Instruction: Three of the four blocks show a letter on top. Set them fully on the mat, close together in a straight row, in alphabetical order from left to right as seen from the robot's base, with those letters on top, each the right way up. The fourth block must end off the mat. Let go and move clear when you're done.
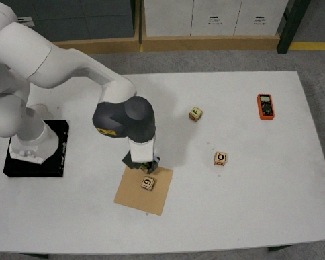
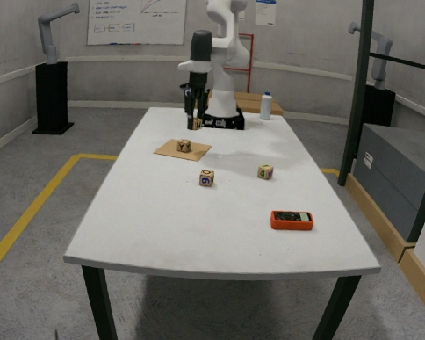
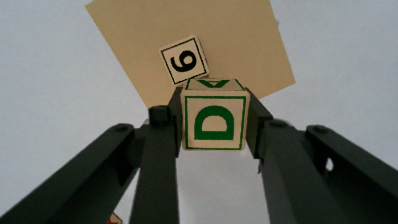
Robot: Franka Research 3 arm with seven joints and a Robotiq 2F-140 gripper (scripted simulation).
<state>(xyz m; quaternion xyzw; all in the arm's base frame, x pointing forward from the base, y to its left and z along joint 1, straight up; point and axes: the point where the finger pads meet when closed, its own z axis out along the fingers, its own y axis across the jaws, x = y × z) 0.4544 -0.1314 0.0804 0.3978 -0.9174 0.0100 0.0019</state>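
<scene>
Right now my hand is 13 cm above the tan mat, 4 cm to the left of it and 2 cm past it. From my hand the other things lie so: orange multimeter 56 cm ahead, 32 cm to the left, 12 cm below; block 1 cm below; white bottle 64 cm behind, 41 cm to the left, 6 cm below.
</scene>
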